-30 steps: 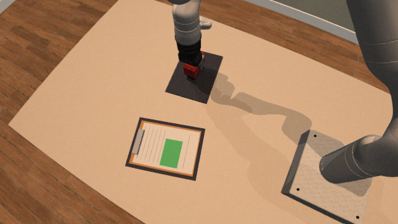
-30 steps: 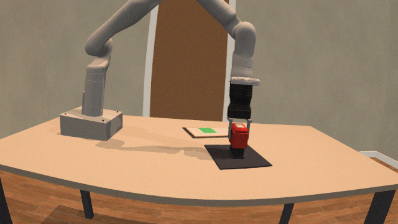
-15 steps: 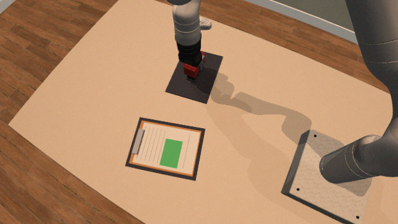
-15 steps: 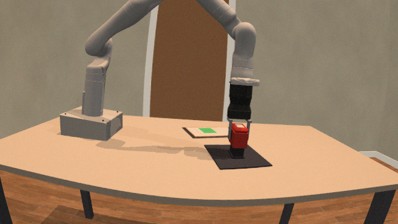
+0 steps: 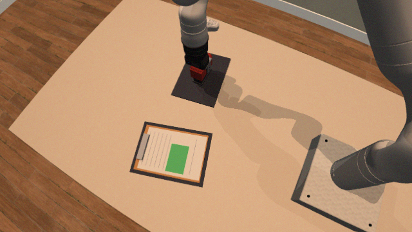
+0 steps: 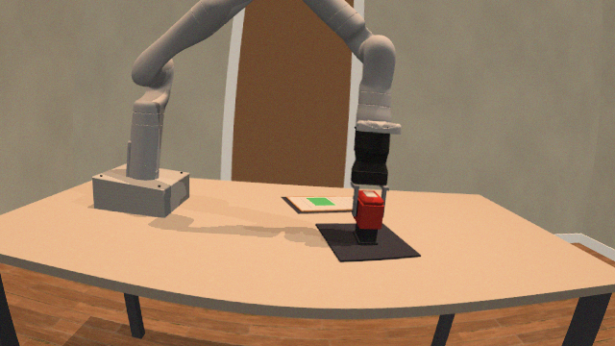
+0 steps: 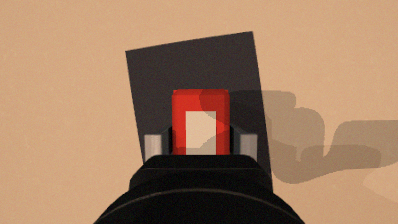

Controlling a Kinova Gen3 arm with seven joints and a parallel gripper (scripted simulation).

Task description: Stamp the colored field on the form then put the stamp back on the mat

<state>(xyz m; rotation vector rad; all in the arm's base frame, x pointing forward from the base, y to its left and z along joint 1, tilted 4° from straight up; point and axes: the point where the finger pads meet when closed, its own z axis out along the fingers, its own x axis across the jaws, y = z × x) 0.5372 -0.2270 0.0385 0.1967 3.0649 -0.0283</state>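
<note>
Right now the red stamp is 20 mm below my hand. From my hand the other things lie so: clipboard: 320 mm to the left, 70 mm below, 10 mm ahead.
</note>
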